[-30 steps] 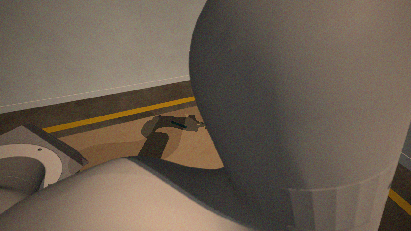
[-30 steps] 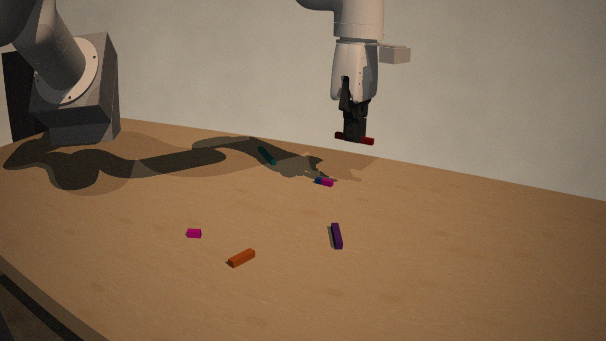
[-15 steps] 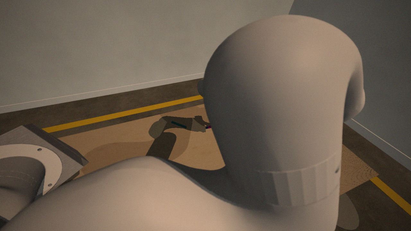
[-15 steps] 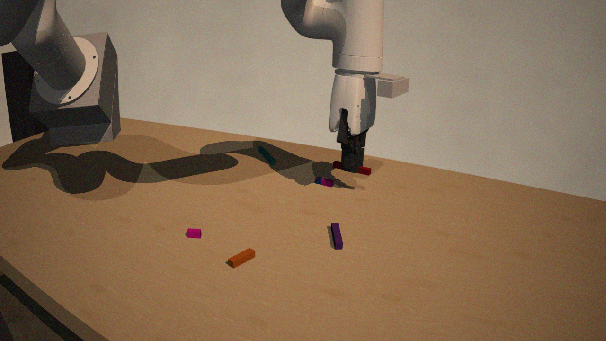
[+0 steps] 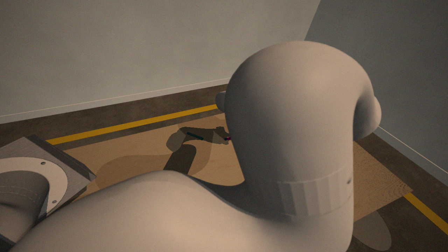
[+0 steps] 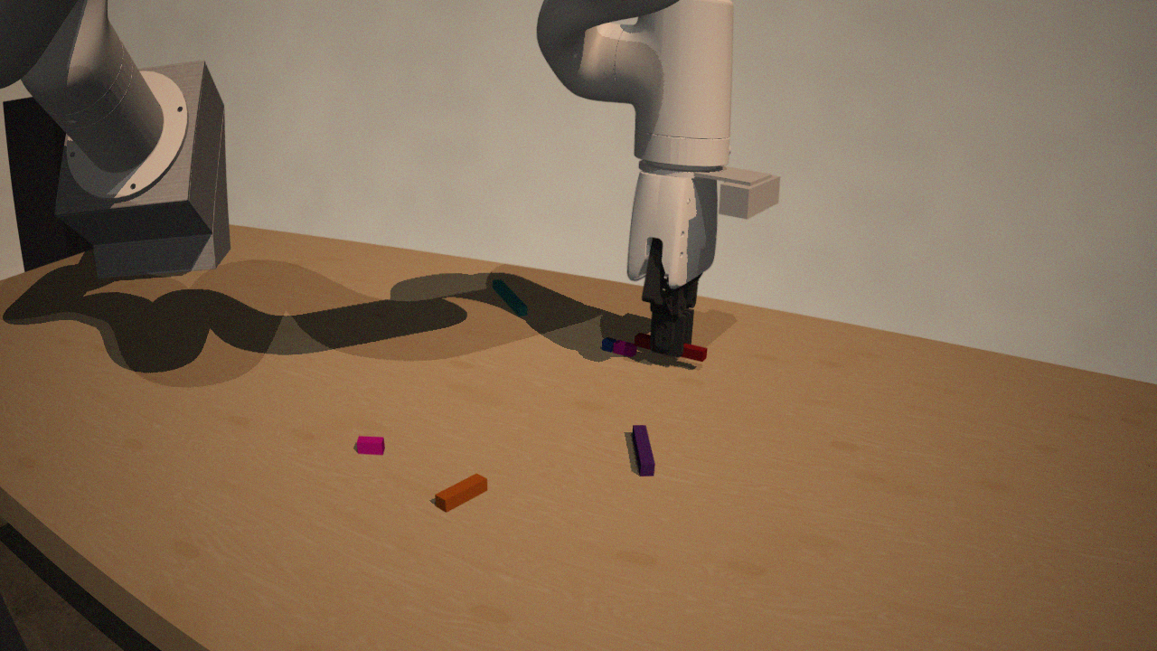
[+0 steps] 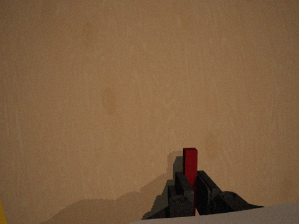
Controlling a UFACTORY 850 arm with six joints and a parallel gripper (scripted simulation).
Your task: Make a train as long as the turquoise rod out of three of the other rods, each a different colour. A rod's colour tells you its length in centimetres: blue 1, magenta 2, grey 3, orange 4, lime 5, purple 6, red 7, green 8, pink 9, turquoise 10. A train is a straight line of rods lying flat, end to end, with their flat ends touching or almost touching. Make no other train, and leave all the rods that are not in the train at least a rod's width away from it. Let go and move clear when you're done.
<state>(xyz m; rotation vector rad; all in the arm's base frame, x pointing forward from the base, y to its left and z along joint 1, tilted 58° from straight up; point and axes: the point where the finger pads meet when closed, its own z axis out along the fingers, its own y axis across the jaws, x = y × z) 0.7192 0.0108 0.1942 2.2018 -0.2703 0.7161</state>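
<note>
Right now the red rod is 2 cm below my hand. From my hand the other things lie so: purple rod (3 cm behind, 17 cm to the right, 3 cm below); turquoise rod (17 cm behind, 16 cm to the left, 3 cm below); blue rod (6 cm behind, 3 cm to the left, 3 cm below).
</note>
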